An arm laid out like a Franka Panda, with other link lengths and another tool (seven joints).
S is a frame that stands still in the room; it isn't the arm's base.
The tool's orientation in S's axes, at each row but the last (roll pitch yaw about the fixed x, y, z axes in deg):
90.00, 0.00, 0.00
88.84, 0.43, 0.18
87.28, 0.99, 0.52
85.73, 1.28, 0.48
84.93, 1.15, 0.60
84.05, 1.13, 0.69
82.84, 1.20, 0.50
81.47, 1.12, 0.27
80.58, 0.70, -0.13
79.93, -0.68, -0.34
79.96, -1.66, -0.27
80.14, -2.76, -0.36
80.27, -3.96, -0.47
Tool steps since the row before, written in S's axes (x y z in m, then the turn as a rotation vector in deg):
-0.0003, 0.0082, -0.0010, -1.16, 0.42, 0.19
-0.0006, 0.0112, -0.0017, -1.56, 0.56, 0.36
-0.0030, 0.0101, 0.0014, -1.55, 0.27, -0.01
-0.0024, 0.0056, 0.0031, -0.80, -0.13, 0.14
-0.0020, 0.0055, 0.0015, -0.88, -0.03, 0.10
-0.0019, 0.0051, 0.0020, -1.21, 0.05, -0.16
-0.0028, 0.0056, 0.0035, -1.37, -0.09, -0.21
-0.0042, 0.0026, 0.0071, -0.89, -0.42, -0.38
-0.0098, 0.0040, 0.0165, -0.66, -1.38, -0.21
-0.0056, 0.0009, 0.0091, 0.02, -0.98, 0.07
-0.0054, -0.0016, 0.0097, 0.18, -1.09, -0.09
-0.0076, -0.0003, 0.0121, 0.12, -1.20, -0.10
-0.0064, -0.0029, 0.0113, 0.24, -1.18, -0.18
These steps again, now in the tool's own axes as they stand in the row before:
-0.0003, -0.0010, -0.0082, -1.16, 0.19, -0.42
-0.0006, -0.0015, -0.0112, -1.56, 0.36, -0.56
-0.0029, 0.0018, -0.0101, -1.55, -0.02, -0.29
-0.0024, 0.0035, -0.0054, -0.80, 0.11, 0.13
-0.0020, 0.0019, -0.0054, -0.88, 0.08, 0.03
-0.0019, 0.0025, -0.0049, -1.21, -0.18, -0.08
-0.0028, 0.0041, -0.0052, -1.37, -0.25, 0.05
-0.0043, 0.0073, -0.0016, -0.88, -0.45, 0.35
-0.0100, 0.0168, -0.0012, -0.65, -0.44, 1.33
-0.0055, 0.0092, 0.0007, 0.03, -0.10, 0.98
-0.0051, 0.0094, 0.0033, 0.18, -0.28, 1.06
-0.0070, 0.0122, 0.0025, 0.12, -0.31, 1.16
-0.0056, 0.0110, 0.0049, 0.24, -0.39, 1.13

